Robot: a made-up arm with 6 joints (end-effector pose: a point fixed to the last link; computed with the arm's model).
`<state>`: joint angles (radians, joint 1 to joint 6).
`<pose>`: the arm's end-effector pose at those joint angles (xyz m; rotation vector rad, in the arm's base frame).
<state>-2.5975 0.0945 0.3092 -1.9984 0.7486 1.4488</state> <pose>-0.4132 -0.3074 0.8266 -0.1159 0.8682 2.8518</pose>
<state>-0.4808 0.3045 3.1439 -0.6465 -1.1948 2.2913</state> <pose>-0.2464 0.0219 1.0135 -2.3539 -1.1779 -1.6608</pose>
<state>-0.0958 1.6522 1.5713 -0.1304 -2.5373 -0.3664</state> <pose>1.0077 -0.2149 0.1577 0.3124 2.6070 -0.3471</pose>
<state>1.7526 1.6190 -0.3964 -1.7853 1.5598 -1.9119</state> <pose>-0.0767 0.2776 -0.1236 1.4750 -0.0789 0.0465</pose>
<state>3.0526 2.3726 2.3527 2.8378 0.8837 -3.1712</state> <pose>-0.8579 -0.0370 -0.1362 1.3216 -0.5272 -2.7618</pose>
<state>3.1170 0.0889 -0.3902 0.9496 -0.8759 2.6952</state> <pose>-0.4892 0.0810 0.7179 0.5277 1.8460 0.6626</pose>
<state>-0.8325 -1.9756 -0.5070 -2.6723 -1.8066 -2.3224</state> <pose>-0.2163 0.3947 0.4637 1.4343 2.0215 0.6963</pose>
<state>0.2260 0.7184 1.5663 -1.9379 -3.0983 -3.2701</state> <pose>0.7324 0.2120 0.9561 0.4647 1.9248 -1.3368</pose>
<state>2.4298 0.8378 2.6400 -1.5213 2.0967 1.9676</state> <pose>-0.3344 0.2962 1.1069 1.0589 1.0207 0.3937</pose>
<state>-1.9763 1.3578 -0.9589 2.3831 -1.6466 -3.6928</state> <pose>-0.0504 -0.3355 -0.0024 0.6380 0.0875 -2.7779</pose>
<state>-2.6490 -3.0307 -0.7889 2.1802 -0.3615 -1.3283</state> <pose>0.3998 0.1376 -0.0354 2.0817 0.4762 1.1889</pose>
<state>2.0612 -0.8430 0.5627 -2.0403 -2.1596 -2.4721</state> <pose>0.0743 -0.2530 1.0660 -1.5548 2.3210 0.9792</pose>
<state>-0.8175 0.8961 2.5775 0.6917 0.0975 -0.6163</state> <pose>0.1601 -0.3041 1.0547 -0.8158 -1.6059 -0.6092</pose>
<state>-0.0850 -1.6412 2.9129 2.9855 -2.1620 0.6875</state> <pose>-0.6217 0.1705 -0.2269 2.3185 -0.4607 0.4169</pose>
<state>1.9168 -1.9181 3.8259 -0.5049 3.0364 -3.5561</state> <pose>0.1641 -0.1494 -0.2198 -0.4739 -0.4879 -1.1592</pose>
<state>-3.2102 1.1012 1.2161 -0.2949 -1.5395 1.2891</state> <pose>-0.9561 0.1794 0.5372 1.1468 0.8760 -1.6652</pose>
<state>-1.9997 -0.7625 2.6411 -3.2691 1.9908 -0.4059</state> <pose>0.4516 0.7048 0.5485 1.3206 -1.3445 1.0291</pose>
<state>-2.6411 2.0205 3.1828 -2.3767 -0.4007 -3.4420</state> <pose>-0.6410 -0.4481 0.3785 -2.0459 0.2064 -2.0005</pose>
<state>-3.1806 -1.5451 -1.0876 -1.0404 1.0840 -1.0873</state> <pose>0.1411 0.0545 0.3762 -1.7294 -2.0246 -0.8259</pose>
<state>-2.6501 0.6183 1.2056 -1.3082 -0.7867 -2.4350</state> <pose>-0.6951 -0.3372 0.8831 1.8575 -2.4302 0.5519</pose>
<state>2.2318 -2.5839 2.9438 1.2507 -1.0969 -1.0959</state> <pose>-0.0272 0.0957 -0.4618 -1.2396 0.0132 1.0222</pose>
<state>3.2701 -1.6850 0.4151 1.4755 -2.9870 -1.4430</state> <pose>0.8971 0.1273 0.5144 -0.1057 2.0888 0.4045</pose>
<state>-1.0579 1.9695 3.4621 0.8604 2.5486 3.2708</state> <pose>0.1696 -0.4586 0.4805 -0.6250 0.7688 1.2179</pose>
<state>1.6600 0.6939 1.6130 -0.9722 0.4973 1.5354</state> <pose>0.0023 0.7239 0.9992 0.5667 -0.9210 0.7957</pose>
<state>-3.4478 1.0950 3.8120 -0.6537 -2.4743 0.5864</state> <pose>-0.1079 0.1328 0.7726 0.2343 -1.7346 2.6083</pose>
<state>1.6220 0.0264 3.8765 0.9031 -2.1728 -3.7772</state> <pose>0.0867 -0.2578 0.4794 -0.3905 -0.8800 -0.0329</pose>
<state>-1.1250 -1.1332 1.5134 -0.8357 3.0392 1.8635</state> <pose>-0.4504 0.7581 0.7923 -1.9597 1.5379 0.3039</pose>
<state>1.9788 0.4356 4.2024 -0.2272 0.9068 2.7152</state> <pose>0.1576 -0.0737 0.5466 1.4305 1.0234 -1.1644</pose>
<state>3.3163 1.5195 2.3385 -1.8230 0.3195 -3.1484</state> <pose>-0.9504 -0.1978 0.5329 0.6511 -1.3379 2.1479</pose>
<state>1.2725 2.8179 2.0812 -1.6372 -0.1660 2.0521</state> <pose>0.1205 0.4187 -0.6832 -0.7431 0.3837 1.5100</pose>
